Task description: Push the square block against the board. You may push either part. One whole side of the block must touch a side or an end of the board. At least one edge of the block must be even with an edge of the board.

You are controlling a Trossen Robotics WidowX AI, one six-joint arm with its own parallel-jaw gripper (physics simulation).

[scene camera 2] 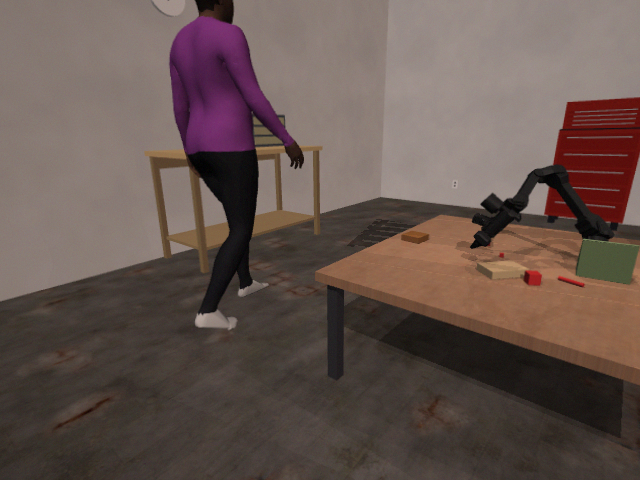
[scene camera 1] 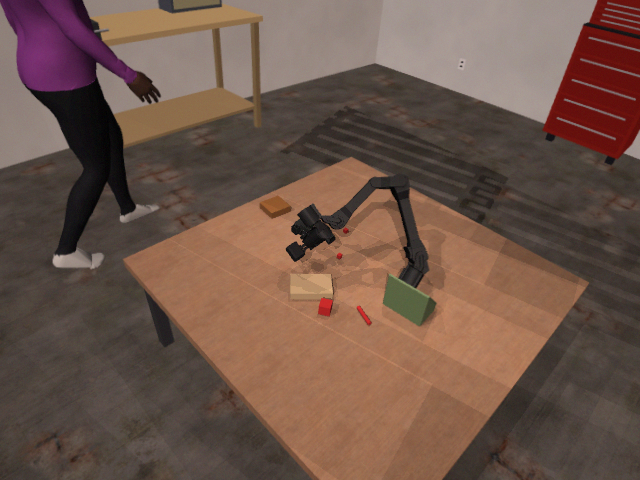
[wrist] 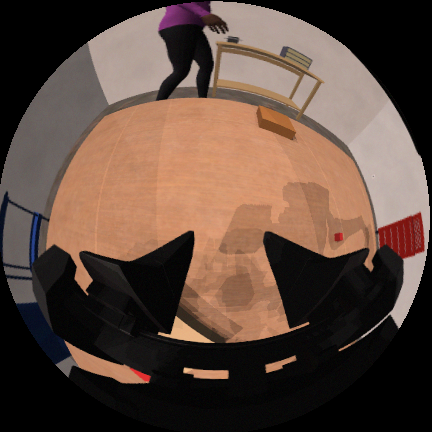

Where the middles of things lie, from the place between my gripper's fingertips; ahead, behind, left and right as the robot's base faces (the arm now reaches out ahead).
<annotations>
Right now the pale tan board (scene camera 1: pixel 302 286) is 13 cm behind my hand, 9 cm to the left of it and 5 cm below it. The rest, counted from my hand: brown square block (wrist: pixel 269 119) (31 cm ahead, 19 cm to the right, 5 cm below).
</annotations>
